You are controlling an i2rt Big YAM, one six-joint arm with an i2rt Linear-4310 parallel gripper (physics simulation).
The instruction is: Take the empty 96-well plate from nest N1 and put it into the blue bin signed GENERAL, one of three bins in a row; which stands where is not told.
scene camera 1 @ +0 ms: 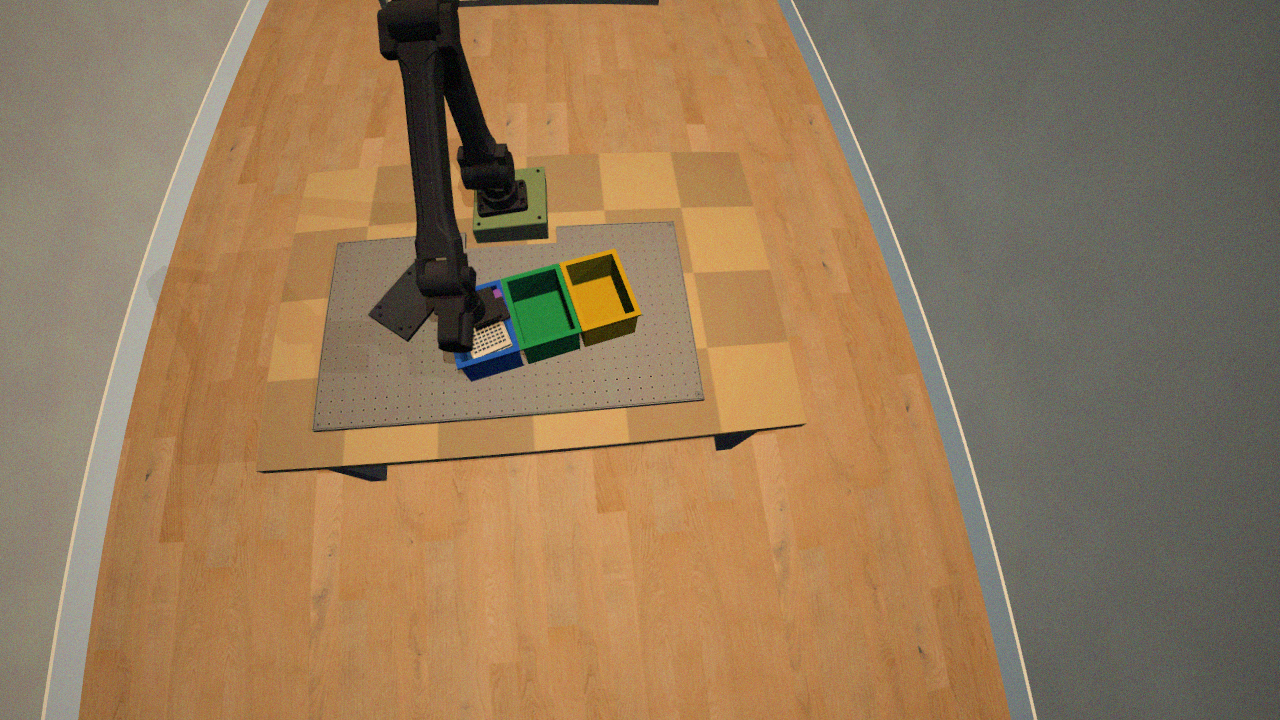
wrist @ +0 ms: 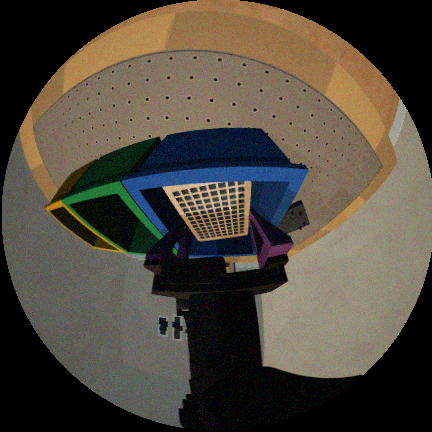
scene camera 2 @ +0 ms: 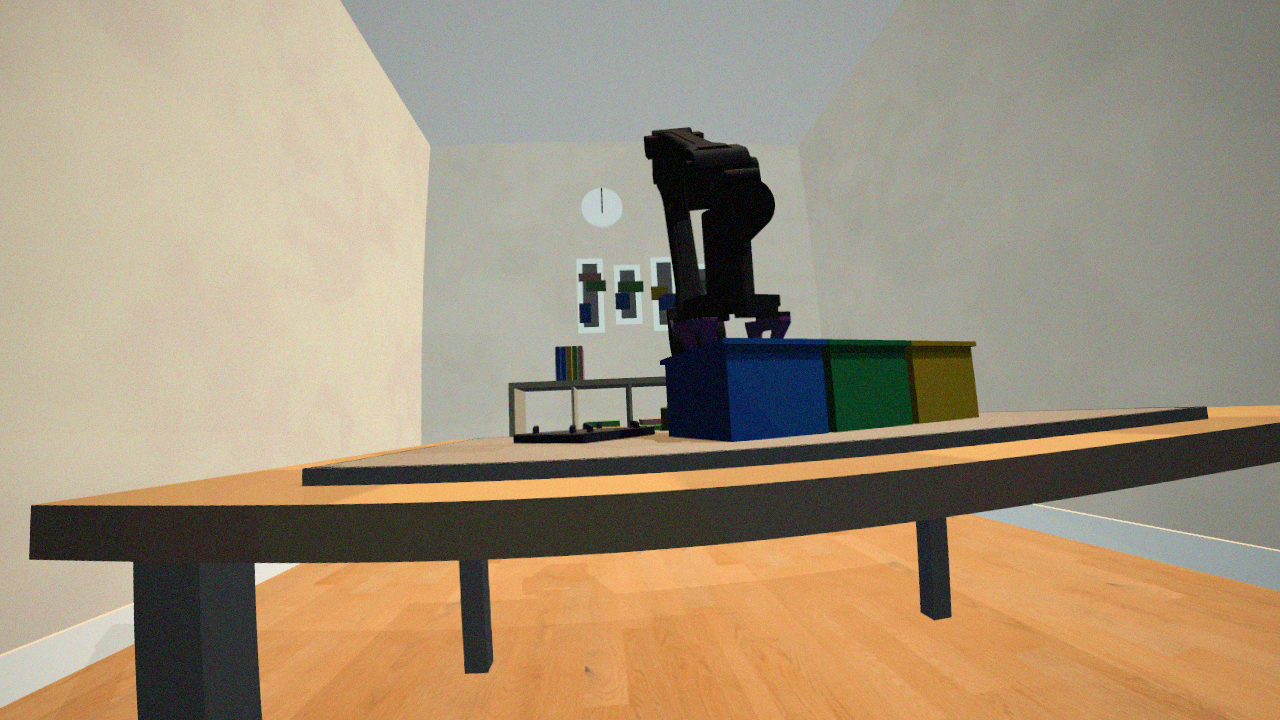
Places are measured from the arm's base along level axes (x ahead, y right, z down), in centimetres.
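Pixels of known places: gripper, fingertip midpoint: [scene camera 1: 482, 326] [wrist: 216, 213]; arm's base, link origin: [scene camera 1: 502, 200].
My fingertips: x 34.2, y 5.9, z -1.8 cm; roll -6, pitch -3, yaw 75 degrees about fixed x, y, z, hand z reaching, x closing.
For each thing: its middle in the pictures, then the offset to it from my fingertips. "spot": a spot on its surface instead. Level surfaces: height alone.
- empty 96-well plate, body centre: [wrist: 215, 212] [scene camera 1: 483, 327] dx +0.5, dy -0.1, dz -0.2 cm
- yellow bin, surface spot: [scene camera 2: 944, 383] [scene camera 1: 608, 331] spot: dx +4.2, dy -26.3, dz +1.8 cm
- dark flat board, body centre: [scene camera 2: 587, 431] [scene camera 1: 410, 299] [wrist: 277, 227] dx -11.7, dy +17.5, dz +5.4 cm
- perforated board, surface height: dz +6.4 cm
The empty 96-well plate [scene camera 1: 490, 340] [wrist: 210, 207], pale with a grid of square wells, is between the purple fingers of my gripper [scene camera 1: 483, 322] [scene camera 2: 733, 337] [wrist: 216, 213]. My gripper is shut on it. The plate is inside the mouth of the blue bin [scene camera 1: 492, 366] [scene camera 2: 776, 389] [wrist: 215, 150], and in scene camera 2 the bin's wall hides it. The fingertips are about at the rim. The wrist view shows dark bin space on the plate's left and blue inner wall on its right. Whether the plate touches the bin floor cannot be told. No sign is readable.
The green bin [scene camera 1: 541, 313] [scene camera 2: 870, 385] [wrist: 120, 160] adjoins the blue one, with the yellow bin [scene camera 1: 610, 332] [scene camera 2: 944, 383] [wrist: 75, 179] beyond it. A dark flat board [scene camera 1: 400, 307] [scene camera 2: 586, 435] [wrist: 297, 217] with small pegs lies on the blue bin's other side, on the perforated board [scene camera 1: 581, 386].
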